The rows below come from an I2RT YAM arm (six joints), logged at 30 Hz.
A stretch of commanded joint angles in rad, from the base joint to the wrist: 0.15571 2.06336 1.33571 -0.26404 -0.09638 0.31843; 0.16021 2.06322 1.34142 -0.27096 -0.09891 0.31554; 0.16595 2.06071 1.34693 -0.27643 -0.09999 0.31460; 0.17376 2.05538 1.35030 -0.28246 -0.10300 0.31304; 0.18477 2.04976 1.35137 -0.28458 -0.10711 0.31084; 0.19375 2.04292 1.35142 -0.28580 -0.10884 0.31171; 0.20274 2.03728 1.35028 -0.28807 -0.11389 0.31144; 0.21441 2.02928 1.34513 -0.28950 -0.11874 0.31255; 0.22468 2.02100 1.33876 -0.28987 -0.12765 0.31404; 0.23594 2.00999 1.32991 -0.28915 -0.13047 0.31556; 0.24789 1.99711 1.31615 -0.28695 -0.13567 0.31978; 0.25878 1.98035 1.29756 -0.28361 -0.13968 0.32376; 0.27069 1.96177 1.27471 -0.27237 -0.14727 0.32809; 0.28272 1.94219 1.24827 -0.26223 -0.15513 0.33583; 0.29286 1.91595 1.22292 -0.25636 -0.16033 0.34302; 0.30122 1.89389 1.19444 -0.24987 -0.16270 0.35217; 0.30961 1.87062 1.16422 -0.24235 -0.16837 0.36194; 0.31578 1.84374 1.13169 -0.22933 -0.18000 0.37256; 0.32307 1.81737 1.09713 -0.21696 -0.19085 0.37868; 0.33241 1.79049 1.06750 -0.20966 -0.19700 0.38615; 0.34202 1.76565 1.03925 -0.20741 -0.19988 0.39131; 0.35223 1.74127 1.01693 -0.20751 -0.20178 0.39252
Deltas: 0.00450 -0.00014 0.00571 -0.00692 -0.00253 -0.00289; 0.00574 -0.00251 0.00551 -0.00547 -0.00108 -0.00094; 0.00781 -0.00533 0.00337 -0.00603 -0.00301 -0.00156; 0.01101 -0.00562 0.00107 -0.00212 -0.00411 -0.00220; 0.00898 -0.00684 0.00005 -0.00122 -0.00173 0.00087; 0.00899 -0.00564 -0.00114 -0.00227 -0.00505 -0.00027; 0.01167 -0.00800 -0.00515 -0.00143 -0.00485 0.00111; 0.01027 -0.00828 -0.00637 -0.00037 -0.00891 0.00149; 0.01126 -0.01101 -0.00885 0.00072 -0.00282 0.00152; 0.01195 -0.01288 -0.01376 0.00220 -0.00520 0.00422; 0.01089 -0.01676 -0.01859 0.00334 -0.00401 0.00398; 0.01191 -0.01858 -0.02285 0.01124 -0.00759 0.00433; 0.01203 -0.01958 -0.02644 0.01014 -0.00786 0.00774; 0.01014 -0.02624 -0.02535 0.00587 -0.00520 0.00719; 0.00836 -0.02206 -0.02848 0.00649 -0.00237 0.00915; 0.00839 -0.02327 -0.03022 0.00752 -0.00567 0.00977; 0.00617 -0.02688 -0.03253 0.01302 -0.01163 0.01062; 0.00729 -0.02637 -0.03456 0.01237 -0.01085 0.00612; 0.00934 -0.02688 -0.02963 0.00730 -0.00615 0.00747; 0.00961 -0.02484 -0.02825 0.00225 -0.00288 0.00516; 0.01021 -0.02438 -0.02232 -0.00010 -0.00190 0.00121
